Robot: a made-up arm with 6 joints.
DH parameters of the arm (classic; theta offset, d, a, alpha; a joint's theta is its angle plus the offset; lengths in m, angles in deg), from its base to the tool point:
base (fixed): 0 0.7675 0.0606 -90
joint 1: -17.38 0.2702 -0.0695 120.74
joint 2: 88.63 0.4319 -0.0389 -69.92
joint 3: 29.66 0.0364 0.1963 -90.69
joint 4: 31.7 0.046 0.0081 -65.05
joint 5: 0 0.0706 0.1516 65.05
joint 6: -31.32 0 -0.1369 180
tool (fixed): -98.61 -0.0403 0 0
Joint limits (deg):
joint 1: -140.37..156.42
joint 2: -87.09..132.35
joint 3: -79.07..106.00
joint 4: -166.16..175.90
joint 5: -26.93..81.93
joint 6: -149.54..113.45
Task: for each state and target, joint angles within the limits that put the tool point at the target. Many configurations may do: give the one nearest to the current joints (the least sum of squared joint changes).
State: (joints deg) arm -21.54 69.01 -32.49 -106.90 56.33 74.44
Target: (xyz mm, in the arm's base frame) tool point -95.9 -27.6 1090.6
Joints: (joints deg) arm 33.62 77.18 -18.07 -123.17 46.30 72.46
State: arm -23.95 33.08 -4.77 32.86 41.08 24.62
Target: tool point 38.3 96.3 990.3
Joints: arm 19.89 37.78 21.69 28.98 38.01 6.67
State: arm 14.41 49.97 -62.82 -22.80 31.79 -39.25
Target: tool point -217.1 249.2 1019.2
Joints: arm -11.09 62.18 -35.58 -2.04 29.83 -17.17
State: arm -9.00 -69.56 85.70 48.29 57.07 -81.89
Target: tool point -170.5 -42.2 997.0
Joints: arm -18.73 -74.34 81.06 53.51 51.28 -75.55
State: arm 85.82 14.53 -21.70 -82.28 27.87 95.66
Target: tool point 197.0 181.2 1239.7
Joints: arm 73.22 19.46 -16.94 -83.09 25.72 96.72
